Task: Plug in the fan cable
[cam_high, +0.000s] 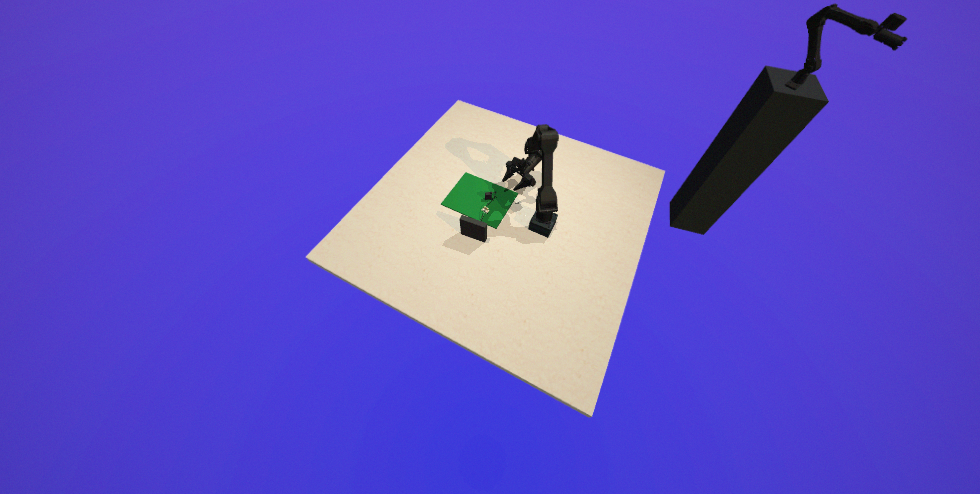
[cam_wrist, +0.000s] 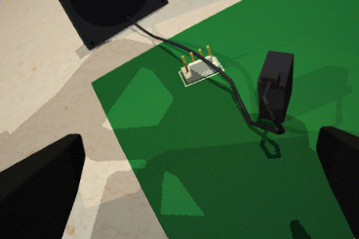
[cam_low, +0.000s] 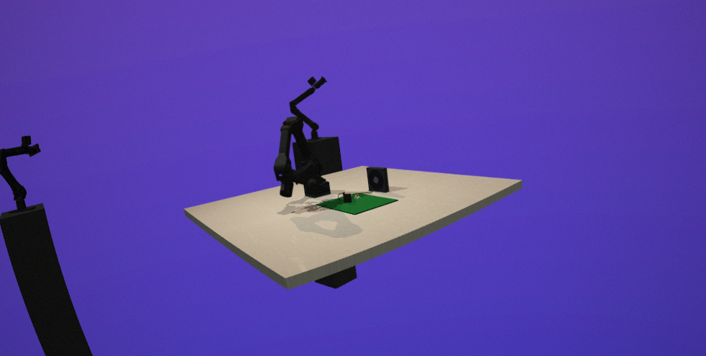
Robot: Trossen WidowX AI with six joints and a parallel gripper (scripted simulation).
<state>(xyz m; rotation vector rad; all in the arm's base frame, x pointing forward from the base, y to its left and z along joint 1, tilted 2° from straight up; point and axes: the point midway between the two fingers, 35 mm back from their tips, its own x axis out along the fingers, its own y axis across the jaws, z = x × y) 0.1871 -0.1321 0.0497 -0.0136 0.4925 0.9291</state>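
Now: the black fan plug 90 mm ahead of my gripper tip, 30 mm to the left of it and 70 mm below it. From my gripper tip the other things lie so: green board 120 mm ahead, 50 mm to the left, 110 mm below; then black fan 80 mm ahead, 260 mm to the left, 30 mm below; then header 80 mm ahead, 110 mm to the left, 90 mm below.
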